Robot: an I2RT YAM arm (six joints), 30 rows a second.
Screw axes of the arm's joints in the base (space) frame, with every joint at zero. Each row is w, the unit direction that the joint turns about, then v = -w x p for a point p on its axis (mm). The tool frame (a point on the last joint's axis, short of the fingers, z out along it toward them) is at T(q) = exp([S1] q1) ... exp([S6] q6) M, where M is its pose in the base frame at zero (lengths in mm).
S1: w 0 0 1 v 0.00 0.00 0.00
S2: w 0 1 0 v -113.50 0.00 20.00
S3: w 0 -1 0 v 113.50 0.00 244.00
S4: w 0 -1 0 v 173.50 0.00 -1.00
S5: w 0 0 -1 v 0.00 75.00 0.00
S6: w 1 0 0 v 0.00 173.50 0.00
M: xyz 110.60 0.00 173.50 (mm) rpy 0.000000 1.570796 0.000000 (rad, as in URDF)
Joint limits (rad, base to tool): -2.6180..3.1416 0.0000..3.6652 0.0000..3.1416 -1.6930..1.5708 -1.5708..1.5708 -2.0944..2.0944
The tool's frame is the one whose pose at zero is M.
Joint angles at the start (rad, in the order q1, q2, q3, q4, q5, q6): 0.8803 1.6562 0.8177 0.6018 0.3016 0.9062
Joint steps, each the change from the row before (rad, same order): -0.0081 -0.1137 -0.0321 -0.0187 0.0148 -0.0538; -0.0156 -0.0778 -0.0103 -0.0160 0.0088 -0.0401; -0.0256 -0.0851 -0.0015 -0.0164 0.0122 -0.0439; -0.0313 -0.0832 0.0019 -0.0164 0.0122 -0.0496; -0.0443 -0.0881 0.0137 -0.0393 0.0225 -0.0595; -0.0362 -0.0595 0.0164 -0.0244 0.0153 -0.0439; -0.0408 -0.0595 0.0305 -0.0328 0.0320 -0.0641; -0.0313 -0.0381 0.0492 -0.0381 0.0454 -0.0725
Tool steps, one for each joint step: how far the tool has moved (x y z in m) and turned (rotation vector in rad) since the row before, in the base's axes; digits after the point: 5 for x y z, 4 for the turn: -0.00895 -0.01592 0.02499 0.0017 -0.0707 -0.0121; -0.00364 -0.01271 0.01920 0.0043 -0.0548 -0.0187; -0.00266 -0.01591 0.02325 0.0113 -0.0669 -0.0341; -0.00297 -0.01770 0.02267 0.0057 -0.0698 -0.0425; -0.00285 -0.02187 0.02440 -0.0098 -0.0679 -0.0693; -0.00263 -0.01653 0.01841 -0.0052 -0.0523 -0.0556; -0.00377 -0.01848 0.02176 -0.0202 -0.0588 -0.0816; -0.00356 -0.01452 0.02214 -0.0319 -0.0480 -0.0893
